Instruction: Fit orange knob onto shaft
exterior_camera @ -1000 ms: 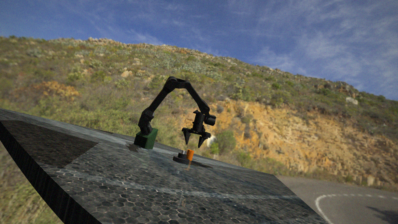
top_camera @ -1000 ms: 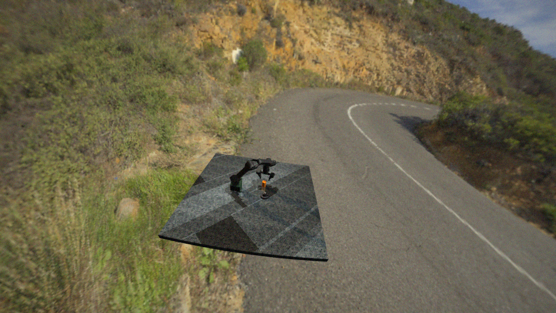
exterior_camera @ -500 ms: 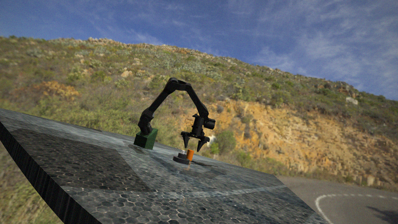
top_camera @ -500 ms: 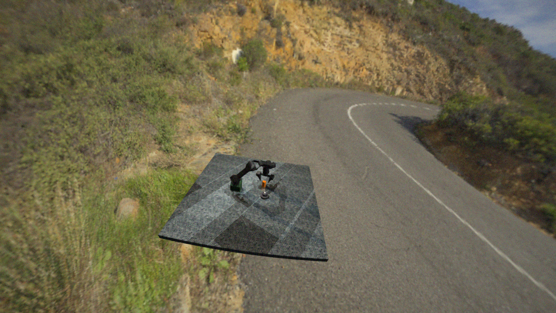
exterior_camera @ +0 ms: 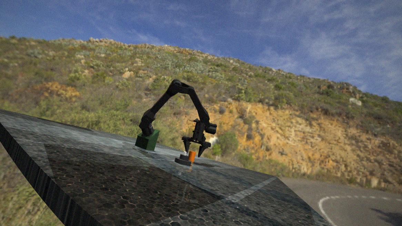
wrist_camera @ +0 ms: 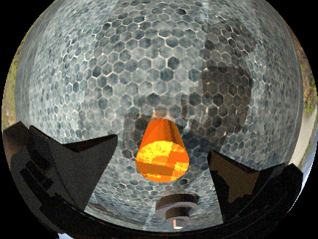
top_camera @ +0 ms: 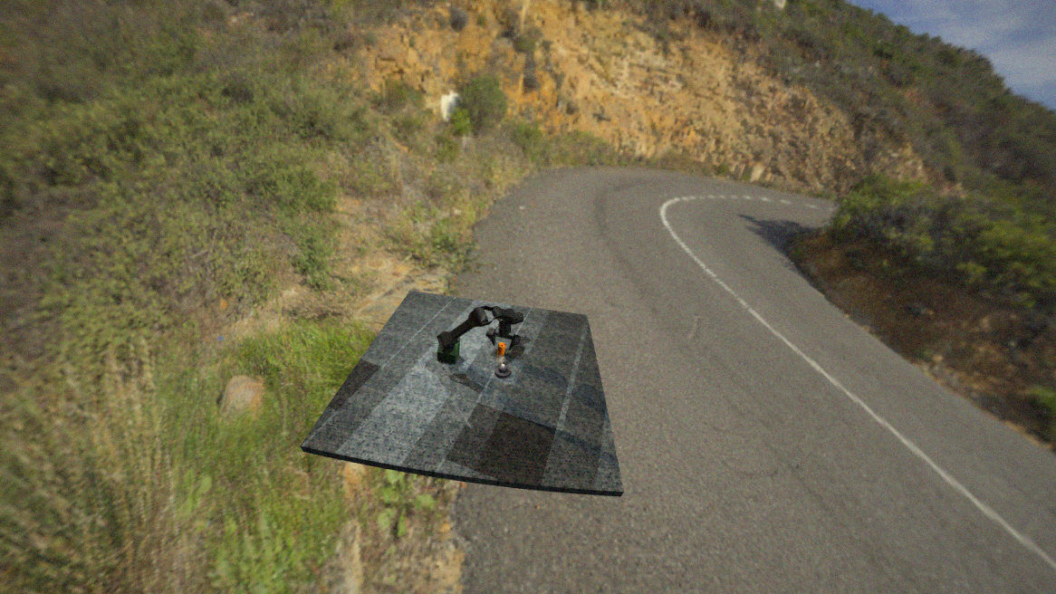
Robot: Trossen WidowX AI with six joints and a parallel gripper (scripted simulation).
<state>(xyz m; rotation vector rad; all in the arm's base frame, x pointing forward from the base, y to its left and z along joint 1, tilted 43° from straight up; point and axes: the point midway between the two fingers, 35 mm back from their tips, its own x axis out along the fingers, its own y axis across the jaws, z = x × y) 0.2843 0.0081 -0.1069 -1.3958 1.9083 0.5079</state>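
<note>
Right now the orange knob is 10 mm above my gripper tip. The rest, counted from my gripper tip: round pedestal: 160 mm to the right, 10 mm below.
</note>
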